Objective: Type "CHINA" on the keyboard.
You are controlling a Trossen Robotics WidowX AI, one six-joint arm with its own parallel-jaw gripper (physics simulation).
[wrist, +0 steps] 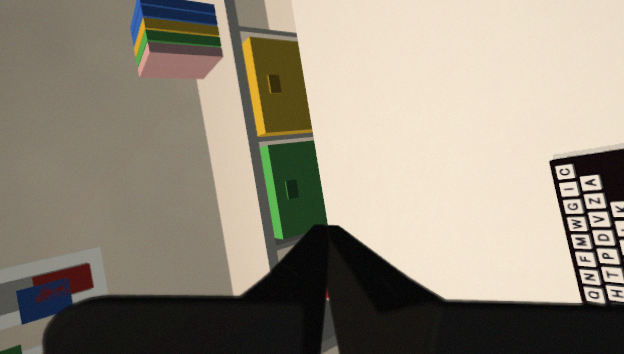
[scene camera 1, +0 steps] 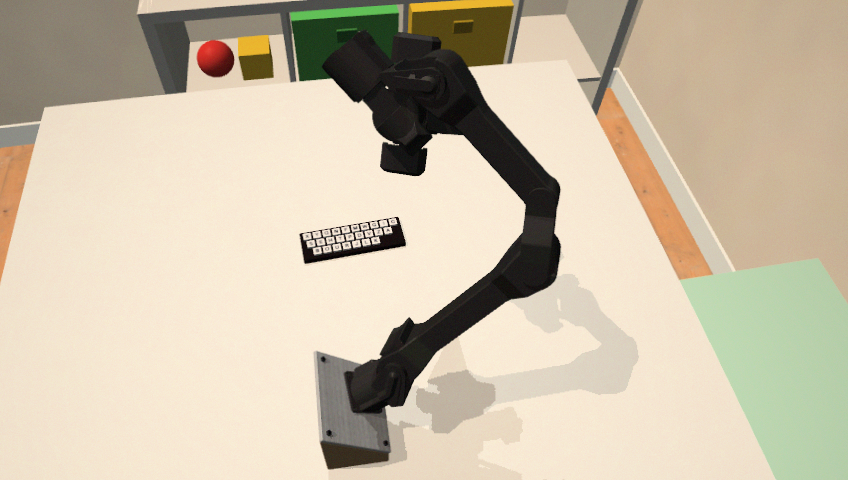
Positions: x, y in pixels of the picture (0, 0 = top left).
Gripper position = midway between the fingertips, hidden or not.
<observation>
gripper: wrist 325, 237; scene camera 1 417, 99
</observation>
